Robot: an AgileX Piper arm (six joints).
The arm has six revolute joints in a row. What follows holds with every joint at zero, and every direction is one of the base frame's.
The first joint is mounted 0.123 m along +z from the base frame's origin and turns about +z.
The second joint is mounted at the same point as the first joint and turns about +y.
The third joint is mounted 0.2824 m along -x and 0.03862 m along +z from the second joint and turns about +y.
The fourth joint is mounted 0.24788 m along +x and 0.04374 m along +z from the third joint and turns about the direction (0.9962, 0, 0.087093).
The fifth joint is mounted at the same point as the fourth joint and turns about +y.
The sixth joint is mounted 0.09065 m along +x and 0.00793 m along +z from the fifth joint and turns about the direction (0.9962, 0, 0.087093).
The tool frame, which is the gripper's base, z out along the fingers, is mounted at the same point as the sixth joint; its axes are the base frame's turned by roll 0, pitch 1.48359 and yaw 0 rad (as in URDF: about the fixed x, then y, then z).
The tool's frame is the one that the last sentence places.
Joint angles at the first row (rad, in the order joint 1, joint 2, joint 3, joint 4, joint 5, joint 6):
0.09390 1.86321 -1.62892 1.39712 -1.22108 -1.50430
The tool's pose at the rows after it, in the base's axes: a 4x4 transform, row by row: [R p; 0 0 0 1], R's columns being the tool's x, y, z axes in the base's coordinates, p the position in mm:
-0.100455 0.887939 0.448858 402.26; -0.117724 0.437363 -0.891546 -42.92; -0.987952 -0.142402 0.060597 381.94; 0 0 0 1
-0.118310 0.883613 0.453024 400.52; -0.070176 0.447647 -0.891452 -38.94; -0.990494 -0.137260 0.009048 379.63; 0 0 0 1
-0.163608 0.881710 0.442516 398.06; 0.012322 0.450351 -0.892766 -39.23; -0.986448 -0.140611 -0.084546 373.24; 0 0 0 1
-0.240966 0.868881 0.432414 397.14; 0.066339 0.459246 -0.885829 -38.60; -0.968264 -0.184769 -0.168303 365.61; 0 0 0 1
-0.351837 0.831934 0.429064 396.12; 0.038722 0.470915 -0.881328 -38.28; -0.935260 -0.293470 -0.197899 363.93; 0 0 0 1
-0.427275 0.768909 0.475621 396.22; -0.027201 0.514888 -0.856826 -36.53; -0.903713 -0.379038 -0.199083 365.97; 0 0 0 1
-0.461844 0.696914 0.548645 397.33; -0.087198 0.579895 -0.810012 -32.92; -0.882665 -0.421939 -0.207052 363.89; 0 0 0 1
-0.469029 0.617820 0.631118 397.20; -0.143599 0.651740 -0.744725 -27.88; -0.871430 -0.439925 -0.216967 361.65; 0 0 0 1
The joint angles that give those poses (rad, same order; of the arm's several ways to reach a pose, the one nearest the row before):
0.10533 1.83824 -1.62890 1.46082 -1.22108 -1.56129
0.11686 1.83170 -1.62893 1.51874 -1.22107 -1.58212
0.11688 1.82581 -1.62893 1.62120 -1.22108 -1.62630
0.11688 1.82580 -1.62889 1.71132 -1.22108 -1.70337
0.11686 1.82301 -1.62893 1.74440 -1.22107 -1.83263
0.11688 1.80725 -1.61507 1.74440 -1.16879 -1.93812
0.11688 1.78665 -1.58083 1.74439 -1.07949 -1.99276
0.11687 1.75864 -1.53698 1.74441 -0.97135 -2.02386

